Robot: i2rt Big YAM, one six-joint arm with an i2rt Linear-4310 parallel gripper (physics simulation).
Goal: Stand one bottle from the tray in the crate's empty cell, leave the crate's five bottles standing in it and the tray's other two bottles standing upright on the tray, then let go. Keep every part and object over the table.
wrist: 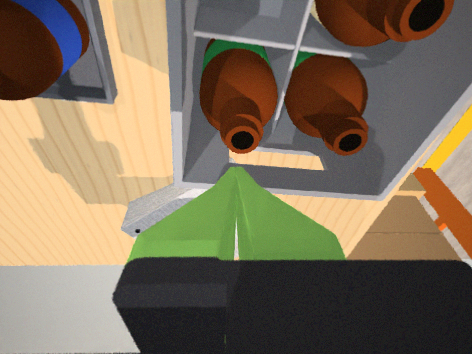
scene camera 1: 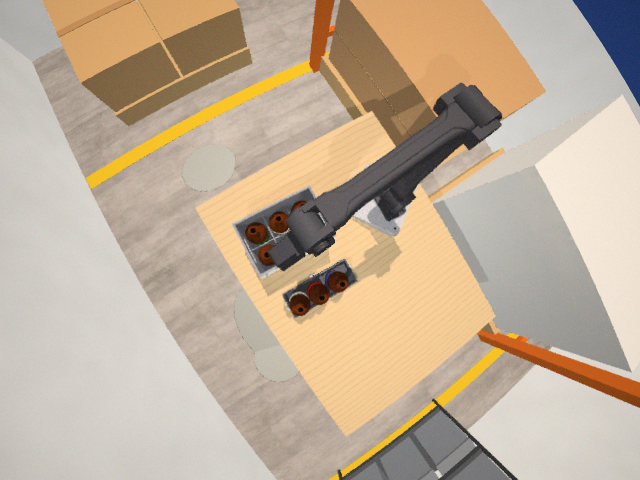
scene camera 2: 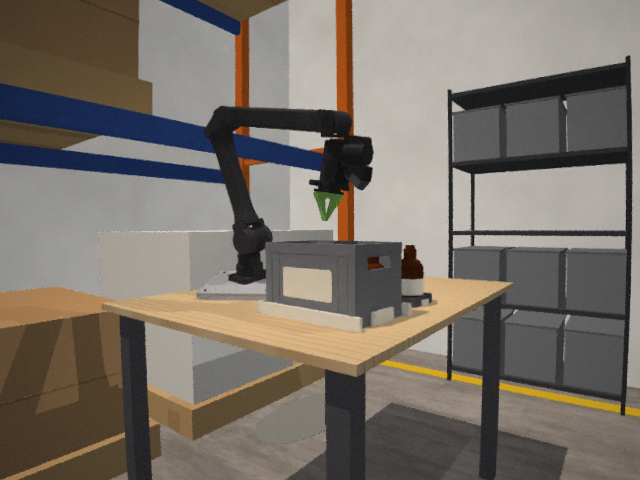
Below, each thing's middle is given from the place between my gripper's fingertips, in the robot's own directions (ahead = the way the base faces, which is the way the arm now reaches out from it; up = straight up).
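Relative to the white-banded bottle [scene camera 2: 412, 272], my hand is 140 mm above it, 140 mm short of it and 190 mm to the right of it.
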